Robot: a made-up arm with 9 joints. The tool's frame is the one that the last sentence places.
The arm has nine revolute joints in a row. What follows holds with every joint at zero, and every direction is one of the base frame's.
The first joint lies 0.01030 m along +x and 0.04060 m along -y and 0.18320 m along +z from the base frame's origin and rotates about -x.
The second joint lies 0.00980 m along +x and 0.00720 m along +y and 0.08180 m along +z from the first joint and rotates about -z.
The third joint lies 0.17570 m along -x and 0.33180 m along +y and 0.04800 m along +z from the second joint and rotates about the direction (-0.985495, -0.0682, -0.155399).
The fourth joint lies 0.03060 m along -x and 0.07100 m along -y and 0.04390 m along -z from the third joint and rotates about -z.
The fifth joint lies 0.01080 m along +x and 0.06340 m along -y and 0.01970 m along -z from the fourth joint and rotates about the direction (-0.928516, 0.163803, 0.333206).
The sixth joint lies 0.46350 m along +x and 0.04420 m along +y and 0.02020 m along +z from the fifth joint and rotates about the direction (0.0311, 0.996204, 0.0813).
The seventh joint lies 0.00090 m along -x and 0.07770 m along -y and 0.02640 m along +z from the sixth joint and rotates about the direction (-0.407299, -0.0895, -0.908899).
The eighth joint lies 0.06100 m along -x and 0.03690 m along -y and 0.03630 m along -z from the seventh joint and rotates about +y.
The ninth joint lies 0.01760 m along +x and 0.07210 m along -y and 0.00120 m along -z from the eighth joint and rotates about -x.
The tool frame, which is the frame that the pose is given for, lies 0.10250 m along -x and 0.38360 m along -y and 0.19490 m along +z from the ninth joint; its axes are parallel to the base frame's.
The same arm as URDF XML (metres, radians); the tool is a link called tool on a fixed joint. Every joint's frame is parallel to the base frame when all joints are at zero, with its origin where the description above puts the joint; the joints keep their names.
<robot name="arm">
  <joint name="joint 1" type="continuous">
    <parent link="base"/>
    <child link="link1"/>
    <origin xyz="0.0103 -0.0406 0.1832"/>
    <axis xyz="-1 0 0"/>
  </joint>
  <joint name="joint 2" type="continuous">
    <parent link="link1"/>
    <child link="link2"/>
    <origin xyz="0.0098 0.0072 0.0818"/>
    <axis xyz="0 0 -1"/>
  </joint>
  <joint name="joint 3" type="continuous">
    <parent link="link2"/>
    <child link="link3"/>
    <origin xyz="-0.1757 0.3318 0.048"/>
    <axis xyz="-0.985495 -0.0682 -0.155399"/>
  </joint>
  <joint name="joint 4" type="continuous">
    <parent link="link3"/>
    <child link="link4"/>
    <origin xyz="-0.0306 -0.071 -0.0439"/>
    <axis xyz="0 0 -1"/>
  </joint>
  <joint name="joint 5" type="continuous">
    <parent link="link4"/>
    <child link="link5"/>
    <origin xyz="0.0108 -0.0634 -0.0197"/>
    <axis xyz="-0.928516 0.163803 0.333206"/>
  </joint>
  <joint name="joint 6" type="continuous">
    <parent link="link5"/>
    <child link="link6"/>
    <origin xyz="0.4635 0.0442 0.0202"/>
    <axis xyz="0.0311 0.996204 0.0813"/>
  </joint>
  <joint name="joint 7" type="continuous">
    <parent link="link6"/>
    <child link="link7"/>
    <origin xyz="-0.0009 -0.0777 0.0264"/>
    <axis xyz="-0.407299 -0.0895 -0.908899"/>
  </joint>
  <joint name="joint 8" type="continuous">
    <parent link="link7"/>
    <child link="link8"/>
    <origin xyz="-0.061 -0.0369 -0.0363"/>
    <axis xyz="0 1 0"/>
  </joint>
  <joint name="joint 9" type="continuous">
    <parent link="link8"/>
    <child link="link9"/>
    <origin xyz="0.0176 -0.0721 -0.0012"/>
    <axis xyz="-1 0 0"/>
  </joint>
  <joint name="tool_fixed" type="fixed">
    <parent link="link9"/>
    <child link="tool"/>
    <origin xyz="-0.1025 -0.3836 0.1949"/>
  </joint>
  <link name="base"/>
  <link name="link1"/>
  <link name="link2"/>
  <link name="link3"/>
  <link name="link4"/>
  <link name="link5"/>
  <link name="link6"/>
  <link name="link7"/>
  <link name="link8"/>
  <link name="link9"/>
  <link name="tool"/>
</robot>

